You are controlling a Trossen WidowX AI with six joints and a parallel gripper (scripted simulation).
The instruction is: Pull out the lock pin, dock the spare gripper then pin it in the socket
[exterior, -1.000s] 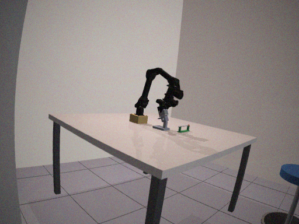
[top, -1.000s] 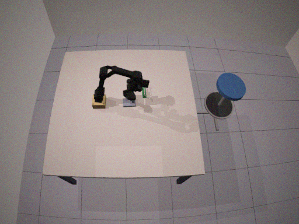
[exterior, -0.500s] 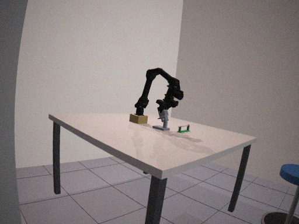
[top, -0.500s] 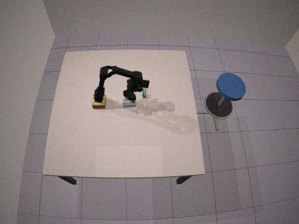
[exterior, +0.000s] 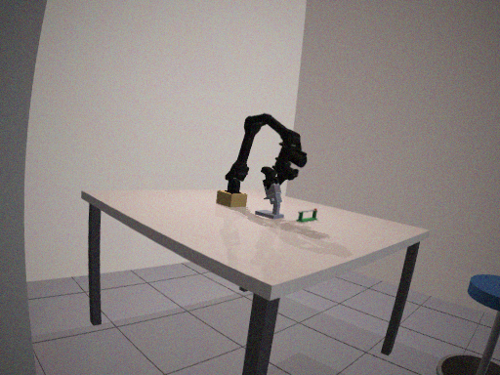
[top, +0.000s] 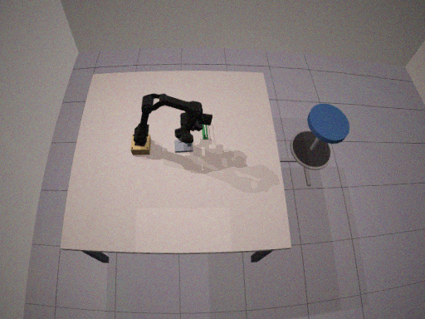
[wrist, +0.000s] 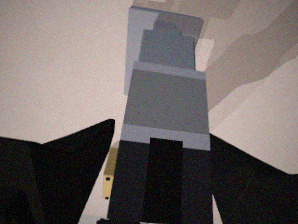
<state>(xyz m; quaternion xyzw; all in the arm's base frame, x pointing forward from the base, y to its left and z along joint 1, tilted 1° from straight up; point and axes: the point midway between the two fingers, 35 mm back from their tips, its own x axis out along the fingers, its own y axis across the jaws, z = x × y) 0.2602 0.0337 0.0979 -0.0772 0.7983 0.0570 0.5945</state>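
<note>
The spare gripper is 1 cm ahead of my gripper tip. From my gripper tip the other things lie so: green cradle (14 cm to the left, 12 cm ahead, 10 cm below); socket (7 cm below, 1 cm to the left, 1 cm ahead).
</note>
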